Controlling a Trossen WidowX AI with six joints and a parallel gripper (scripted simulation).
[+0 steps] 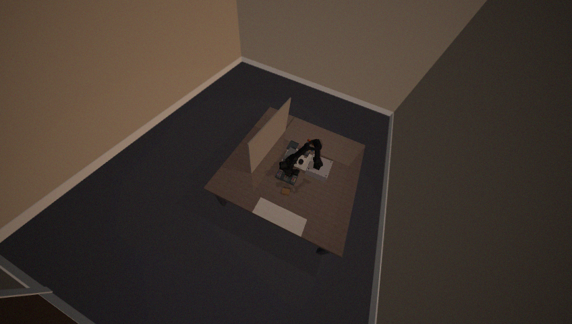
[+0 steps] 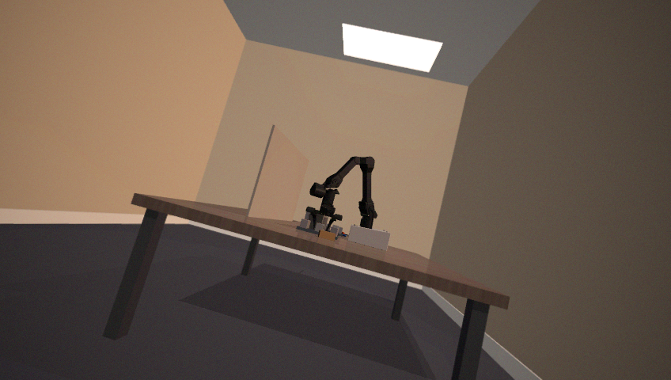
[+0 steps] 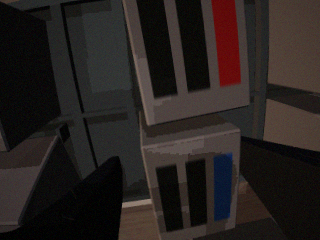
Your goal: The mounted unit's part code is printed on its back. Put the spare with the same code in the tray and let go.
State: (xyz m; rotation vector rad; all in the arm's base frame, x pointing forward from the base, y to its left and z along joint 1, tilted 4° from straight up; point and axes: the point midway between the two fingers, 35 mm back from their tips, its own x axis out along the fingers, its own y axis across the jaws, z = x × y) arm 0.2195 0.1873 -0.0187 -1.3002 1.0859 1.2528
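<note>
Now: the grey rack 3 cm to the left of my gripper tip and 1 cm below it. The rest, counted from my gripper tip: grey mounted unit (16 cm to the right, 7 cm ahead, 3 cm above); then grey spare block (2 cm above); then grey-blue tray (35 cm to the right, 12 cm ahead, 1 cm below).
</note>
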